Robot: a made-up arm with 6 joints. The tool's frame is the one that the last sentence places.
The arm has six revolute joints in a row. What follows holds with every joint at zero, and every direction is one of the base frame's.
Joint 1 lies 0.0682 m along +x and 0.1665 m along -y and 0.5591 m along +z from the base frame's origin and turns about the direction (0.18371, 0.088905, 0.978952), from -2.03 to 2.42 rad.
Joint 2 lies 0.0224 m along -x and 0.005 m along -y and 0.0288 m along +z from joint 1 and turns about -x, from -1.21 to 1.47 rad.
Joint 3 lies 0.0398 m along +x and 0.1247 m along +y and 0.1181 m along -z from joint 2 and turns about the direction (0.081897, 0.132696, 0.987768), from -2.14 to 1.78 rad.
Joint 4 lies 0.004 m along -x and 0.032 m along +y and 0.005 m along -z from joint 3 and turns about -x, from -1.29 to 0.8 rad.
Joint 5 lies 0.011 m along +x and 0.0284 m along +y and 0.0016 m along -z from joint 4 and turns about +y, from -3.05 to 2.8 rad.
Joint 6 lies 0.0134 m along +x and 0.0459 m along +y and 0.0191 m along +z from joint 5 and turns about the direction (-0.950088, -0.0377, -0.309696), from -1.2 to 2.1 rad.
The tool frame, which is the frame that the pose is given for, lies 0.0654 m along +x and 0.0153 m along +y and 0.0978 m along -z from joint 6; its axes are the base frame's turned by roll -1.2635, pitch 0.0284 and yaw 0.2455 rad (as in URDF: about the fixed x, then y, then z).
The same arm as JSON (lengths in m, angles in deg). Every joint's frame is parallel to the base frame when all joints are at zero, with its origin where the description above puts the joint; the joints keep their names.
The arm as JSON. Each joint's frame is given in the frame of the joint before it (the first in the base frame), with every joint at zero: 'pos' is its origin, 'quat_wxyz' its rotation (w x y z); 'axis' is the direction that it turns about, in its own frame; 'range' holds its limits. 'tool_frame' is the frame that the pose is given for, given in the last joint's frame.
{"length_unit": "m", "angle_unit": "deg", "joints": [
  {"joint": "joint 1", "pos": [0.0682, -0.1665, 0.5591], "quat_wxyz": [1.0, 0.0, 0.0, 0.0], "axis": [0.183692, 0.088896, 0.978956], "range": [-116.31, 138.66]},
  {"joint": "joint 2", "pos": [-0.0224, -0.005, 0.0288], "quat_wxyz": [1.0, 0.0, 0.0, 0.0], "axis": [-1.0, 0.0, 0.0], "range": [-69.33, 84.22]},
  {"joint": "joint 3", "pos": [0.0398, 0.1247, -0.1181], "quat_wxyz": [1.0, 0.0, 0.0, 0.0], "axis": [0.081897, 0.132696, 0.987768], "range": [-122.61, 101.99]},
  {"joint": "joint 4", "pos": [-0.004, 0.032, -0.005], "quat_wxyz": [1.0, 0.0, 0.0, 0.0], "axis": [-1.0, 0.0, 0.0], "range": [-73.91, 45.84]},
  {"joint": "joint 5", "pos": [0.011, 0.0284, -0.0016], "quat_wxyz": [1.0, 0.0, 0.0, 0.0], "axis": [0.0, 1.0, 0.0], "range": [-174.75, 160.43]},
  {"joint": "joint 6", "pos": [0.0134, 0.0459, 0.0191], "quat_wxyz": [1.0, 0.0, 0.0, 0.0], "axis": [-0.950088, -0.0377, -0.309696], "range": [-68.75, 120.32]}
], "tool_frame": {"pos": [0.0654, 0.0153, -0.0978], "quat_wxyz": [0.799816, -0.587458, -0.060929, 0.107123]}}

